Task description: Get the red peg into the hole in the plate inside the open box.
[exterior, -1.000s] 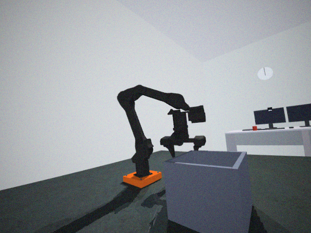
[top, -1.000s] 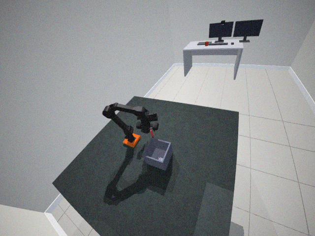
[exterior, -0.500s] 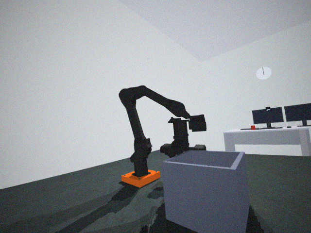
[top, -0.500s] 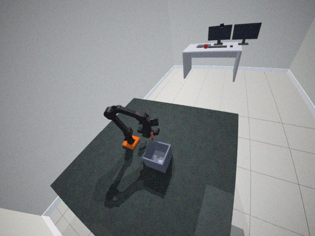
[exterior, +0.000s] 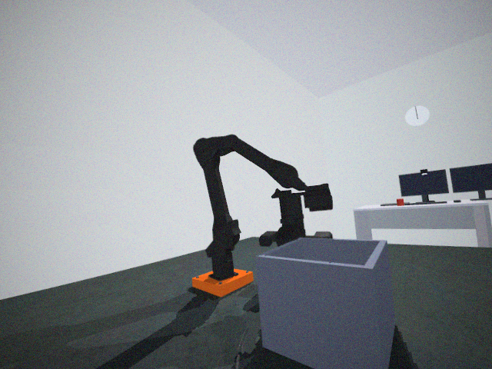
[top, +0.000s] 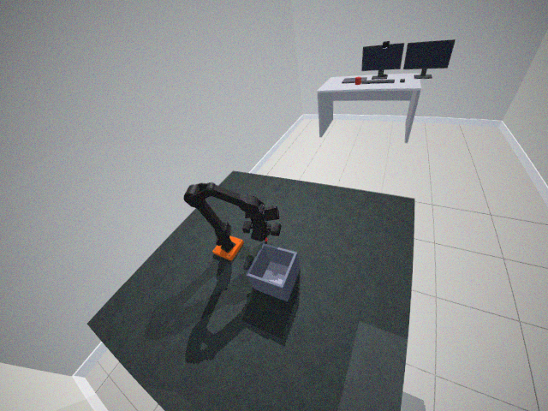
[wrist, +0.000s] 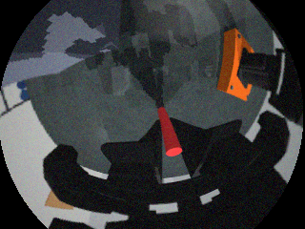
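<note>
The plate lies 190 mm ahead of my gripper tip, 150 mm to the right of it and 20 mm above it. Round my gripper tip: red peg 10 mm above.
</note>
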